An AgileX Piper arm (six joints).
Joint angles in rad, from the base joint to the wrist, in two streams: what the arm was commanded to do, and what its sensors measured. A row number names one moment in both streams.
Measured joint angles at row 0: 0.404 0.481 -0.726 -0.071 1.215 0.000
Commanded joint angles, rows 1 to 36: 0.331 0.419 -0.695 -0.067 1.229 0.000; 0.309 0.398 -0.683 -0.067 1.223 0.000; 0.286 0.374 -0.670 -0.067 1.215 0.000; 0.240 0.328 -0.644 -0.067 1.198 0.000; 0.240 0.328 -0.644 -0.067 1.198 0.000; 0.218 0.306 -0.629 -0.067 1.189 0.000; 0.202 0.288 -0.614 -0.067 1.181 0.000; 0.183 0.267 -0.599 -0.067 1.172 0.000; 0.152 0.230 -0.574 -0.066 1.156 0.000; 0.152 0.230 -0.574 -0.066 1.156 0.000; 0.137 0.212 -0.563 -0.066 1.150 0.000; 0.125 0.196 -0.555 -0.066 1.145 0.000; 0.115 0.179 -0.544 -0.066 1.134 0.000; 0.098 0.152 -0.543 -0.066 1.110 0.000; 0.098 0.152 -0.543 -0.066 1.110 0.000; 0.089 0.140 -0.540 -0.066 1.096 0.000; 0.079 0.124 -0.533 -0.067 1.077 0.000; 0.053 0.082 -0.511 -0.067 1.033 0.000; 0.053 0.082 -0.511 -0.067 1.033 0.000; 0.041 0.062 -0.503 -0.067 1.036 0.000; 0.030 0.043 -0.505 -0.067 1.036 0.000; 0.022 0.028 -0.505 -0.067 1.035 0.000; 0.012 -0.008 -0.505 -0.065 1.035 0.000; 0.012 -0.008 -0.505 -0.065 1.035 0.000; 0.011 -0.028 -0.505 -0.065 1.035 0.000; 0.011 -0.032 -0.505 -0.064 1.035 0.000; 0.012 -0.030 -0.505 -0.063 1.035 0.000; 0.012 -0.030 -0.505 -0.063 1.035 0.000; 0.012 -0.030 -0.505 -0.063 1.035 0.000; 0.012 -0.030 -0.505 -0.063 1.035 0.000; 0.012 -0.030 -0.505 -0.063 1.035 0.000; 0.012 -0.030 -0.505 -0.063 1.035 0.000; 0.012 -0.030 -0.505 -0.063 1.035 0.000; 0.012 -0.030 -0.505 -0.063 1.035 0.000; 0.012 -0.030 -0.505 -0.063 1.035 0.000; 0.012 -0.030 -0.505 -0.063 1.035 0.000
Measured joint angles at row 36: 0.018 -0.004 -0.505 -0.065 1.047 0.000
